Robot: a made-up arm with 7 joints.
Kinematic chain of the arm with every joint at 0, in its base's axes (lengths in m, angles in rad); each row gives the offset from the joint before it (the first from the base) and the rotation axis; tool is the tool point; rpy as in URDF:
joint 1: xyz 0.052 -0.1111 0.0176 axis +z
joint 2: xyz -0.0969 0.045 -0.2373 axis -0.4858 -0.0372 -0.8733
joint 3: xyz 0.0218 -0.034 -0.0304 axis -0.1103 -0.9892 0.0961
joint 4: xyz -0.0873 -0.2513 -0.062 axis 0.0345 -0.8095 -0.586
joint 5: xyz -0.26 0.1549 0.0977 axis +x
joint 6: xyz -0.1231 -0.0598 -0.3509 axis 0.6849 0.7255 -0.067
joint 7: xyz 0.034 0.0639 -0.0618 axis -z
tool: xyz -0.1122 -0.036 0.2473 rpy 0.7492 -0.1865 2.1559
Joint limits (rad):
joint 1: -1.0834..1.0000
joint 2: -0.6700..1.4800
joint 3: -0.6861..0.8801
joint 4: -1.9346..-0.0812
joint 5: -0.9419..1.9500
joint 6: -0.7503..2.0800
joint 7: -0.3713..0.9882
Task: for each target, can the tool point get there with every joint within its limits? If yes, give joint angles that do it. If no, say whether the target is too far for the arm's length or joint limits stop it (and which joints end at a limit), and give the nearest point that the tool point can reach.
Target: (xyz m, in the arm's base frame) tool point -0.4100 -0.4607 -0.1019
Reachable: yes | joints -0.4512 -0.0098 -0.5062 -1.3431 -0.0734 1.4026 -0.2106
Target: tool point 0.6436 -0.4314 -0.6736
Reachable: no: joint limits stop it (at a limit: joint 1, joint 2, joint 3, joint 6, joint 7) | nearest point 0.5321 -0.3937 -0.6046 | short by 0.136 m
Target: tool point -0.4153 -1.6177 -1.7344
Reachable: no: too far | nearest point -0.1559 -0.7341 -0.7062 | short by 1.380 m
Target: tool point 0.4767 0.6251 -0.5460
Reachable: no: joint limits stop it (at a limit: joint 1, joint 2, joint 6) | nearest point 0.3997 0.5480 -0.4895 | short by 0.123 m
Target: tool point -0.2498 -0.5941 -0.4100
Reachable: yes | joints 0.7988 0.5834 0.6579 -0.5766 0.4496 0.8360 0.4592
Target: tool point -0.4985 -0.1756 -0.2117
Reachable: yes | joints -0.2034 0.0059 0.0317 -1.0986 1.0465 1.6438 0.8198
